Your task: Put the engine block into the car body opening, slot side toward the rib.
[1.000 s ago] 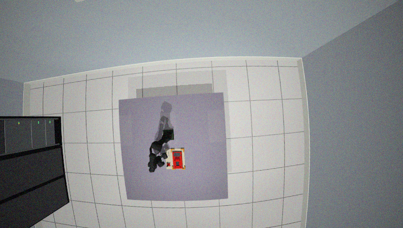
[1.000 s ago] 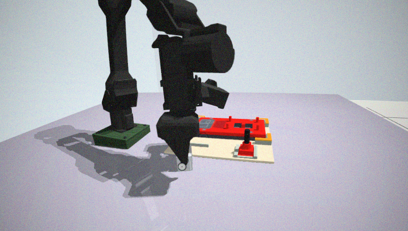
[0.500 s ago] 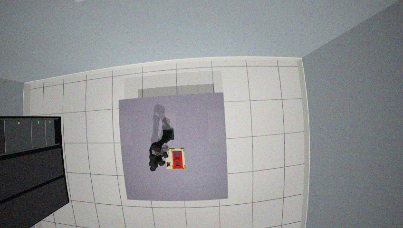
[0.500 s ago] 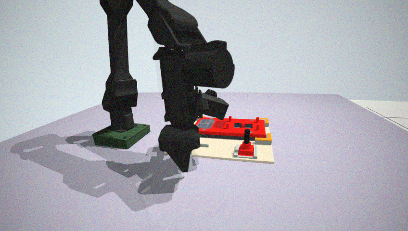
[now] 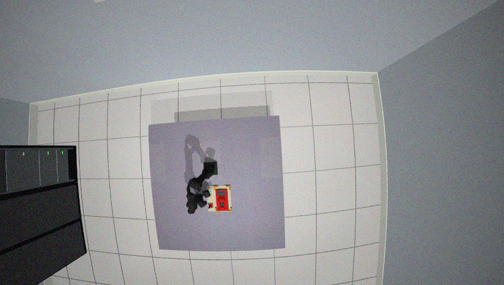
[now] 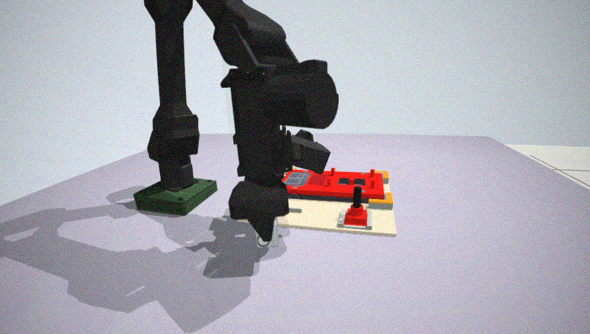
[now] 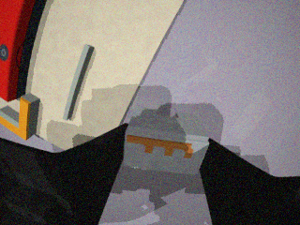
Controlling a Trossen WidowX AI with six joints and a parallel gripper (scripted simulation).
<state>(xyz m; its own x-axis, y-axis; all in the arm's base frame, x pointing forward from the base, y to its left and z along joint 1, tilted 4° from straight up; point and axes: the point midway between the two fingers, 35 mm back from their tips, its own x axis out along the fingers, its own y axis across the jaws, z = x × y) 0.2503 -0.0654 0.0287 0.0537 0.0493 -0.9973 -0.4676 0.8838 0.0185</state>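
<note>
Right now my gripper tip is 110 mm short of the black upright peg, 80 mm to the right of it and 20 mm below it. Round my gripper tip: engine block (right at my gripper tip).
</note>
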